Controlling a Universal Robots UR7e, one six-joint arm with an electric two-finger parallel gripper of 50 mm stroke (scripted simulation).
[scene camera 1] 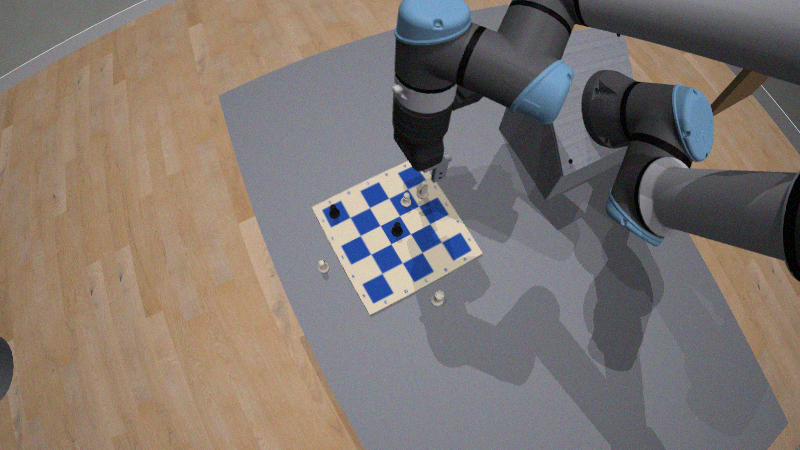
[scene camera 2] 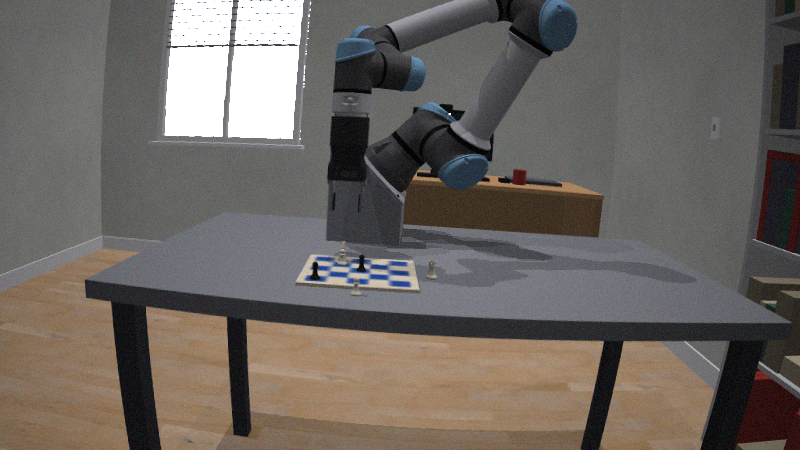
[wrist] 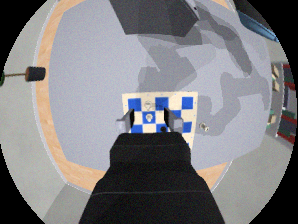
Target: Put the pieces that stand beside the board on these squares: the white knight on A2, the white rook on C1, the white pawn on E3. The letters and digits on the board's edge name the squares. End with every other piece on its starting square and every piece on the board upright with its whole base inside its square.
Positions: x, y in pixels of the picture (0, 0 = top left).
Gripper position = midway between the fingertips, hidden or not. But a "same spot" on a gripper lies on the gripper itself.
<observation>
my gripper: scene camera 1; scene camera 2; wrist 149, 114
chessboard: scene camera 1; scene camera 2; wrist 183, 104
same spot on chessboard: [scene camera 2: 388, 275] = [scene camera 1: 400, 263]
same spot on my gripper: [scene camera 2: 348, 142] = [scene camera 1: 396, 128]
</observation>
